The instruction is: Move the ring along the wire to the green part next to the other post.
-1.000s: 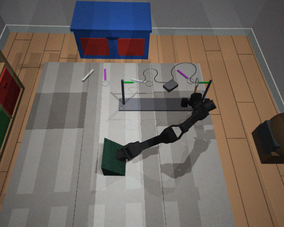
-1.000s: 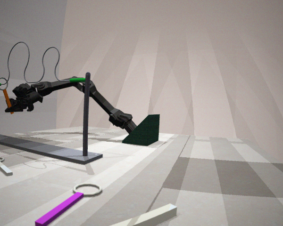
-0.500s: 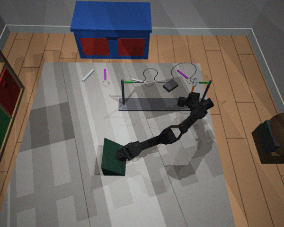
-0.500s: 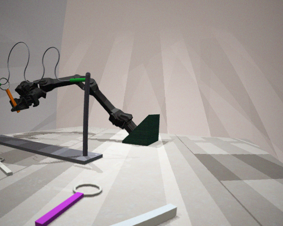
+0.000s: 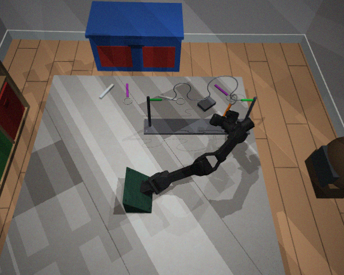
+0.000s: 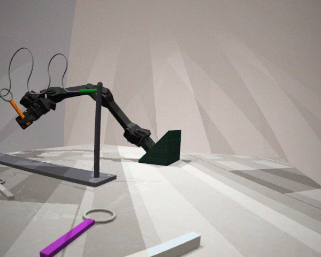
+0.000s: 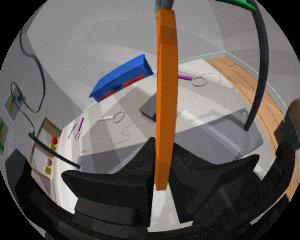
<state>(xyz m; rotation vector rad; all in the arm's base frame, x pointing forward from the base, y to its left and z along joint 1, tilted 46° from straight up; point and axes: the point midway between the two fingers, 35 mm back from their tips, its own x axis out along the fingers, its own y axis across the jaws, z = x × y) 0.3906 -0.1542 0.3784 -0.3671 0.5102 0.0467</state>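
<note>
My gripper tip is now 8 cm below the ring with orange handle, 4 cm to the left of it and 2 cm short of it. Round my gripper tip: white-handled ring: 28 cm to the left, 22 cm ahead, 15 cm below; then grey box: 20 cm ahead, 14 cm below, 6 cm to the left; then purple-handled ring: 58 cm to the left, 22 cm ahead, 15 cm below.
</note>
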